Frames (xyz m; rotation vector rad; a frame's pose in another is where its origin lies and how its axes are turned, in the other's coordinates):
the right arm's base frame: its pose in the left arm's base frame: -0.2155 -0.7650 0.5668 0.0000 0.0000 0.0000
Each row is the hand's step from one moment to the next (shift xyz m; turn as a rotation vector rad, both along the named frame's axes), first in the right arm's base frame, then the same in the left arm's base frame.
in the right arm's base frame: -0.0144 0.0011 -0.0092 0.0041 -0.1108 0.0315
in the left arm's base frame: -0.0144 0.0011 -0.0092 0.0041 -0.1108 0.0315
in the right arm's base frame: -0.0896 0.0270 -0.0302 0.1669 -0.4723 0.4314
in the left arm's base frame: -0.0896 0.0270 -0.0302 0.1669 -0.4723 0.4314
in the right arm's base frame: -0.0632 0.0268 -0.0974 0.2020 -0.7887 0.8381
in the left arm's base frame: -0.0632 0.0268 -0.0974 0.2020 -0.7887 0.8381
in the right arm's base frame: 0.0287 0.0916 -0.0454 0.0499 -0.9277 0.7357
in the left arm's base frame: 0.0287 0.0916 -0.0454 0.0499 -0.9277 0.7357
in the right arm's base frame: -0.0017 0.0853 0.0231 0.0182 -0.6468 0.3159
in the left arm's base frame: -0.0017 0.0853 0.0231 0.0182 -0.6468 0.3159
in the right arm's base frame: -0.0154 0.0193 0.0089 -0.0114 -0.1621 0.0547
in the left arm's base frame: -0.0154 0.0193 0.0089 -0.0114 -0.1621 0.0547
